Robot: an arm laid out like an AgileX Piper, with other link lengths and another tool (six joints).
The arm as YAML. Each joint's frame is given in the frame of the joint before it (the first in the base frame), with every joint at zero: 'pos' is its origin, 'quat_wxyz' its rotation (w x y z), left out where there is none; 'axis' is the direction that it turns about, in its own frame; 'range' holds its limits. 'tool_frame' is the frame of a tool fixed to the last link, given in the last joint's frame.
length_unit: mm
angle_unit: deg
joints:
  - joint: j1
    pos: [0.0, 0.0, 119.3]
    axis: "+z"
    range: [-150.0, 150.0]
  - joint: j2
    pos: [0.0, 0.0, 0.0]
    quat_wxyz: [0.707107, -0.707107, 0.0, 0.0]
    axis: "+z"
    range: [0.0, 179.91]
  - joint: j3
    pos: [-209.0, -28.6, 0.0]
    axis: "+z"
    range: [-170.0, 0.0]
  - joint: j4
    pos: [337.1, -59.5, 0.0]
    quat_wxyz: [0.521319, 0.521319, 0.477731, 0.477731]
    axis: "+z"
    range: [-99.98, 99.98]
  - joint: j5
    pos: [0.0, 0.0, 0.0]
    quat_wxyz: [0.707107, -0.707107, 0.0, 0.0]
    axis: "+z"
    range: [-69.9, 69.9]
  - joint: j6
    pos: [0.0, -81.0, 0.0]
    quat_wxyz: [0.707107, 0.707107, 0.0, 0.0]
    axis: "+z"
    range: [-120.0, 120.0]
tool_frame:
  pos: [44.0, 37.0, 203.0]
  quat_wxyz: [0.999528, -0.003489, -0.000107, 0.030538]
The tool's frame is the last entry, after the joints.
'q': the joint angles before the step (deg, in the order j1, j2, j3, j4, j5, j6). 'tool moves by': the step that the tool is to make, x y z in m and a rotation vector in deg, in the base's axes. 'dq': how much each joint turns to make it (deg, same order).
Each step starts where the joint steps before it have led.
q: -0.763, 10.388, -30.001, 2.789, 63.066, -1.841
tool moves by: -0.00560, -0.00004, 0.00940, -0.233, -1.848, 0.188
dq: -0.005, -3.210, 0.368, 0.005, 1.003, -0.241
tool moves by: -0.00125, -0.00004, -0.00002, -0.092, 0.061, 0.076
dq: 0.006, -0.249, 0.020, -0.006, 0.294, -0.101
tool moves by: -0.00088, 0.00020, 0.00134, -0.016, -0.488, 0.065
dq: -0.004, -0.867, 0.322, 0.054, 0.060, -0.069
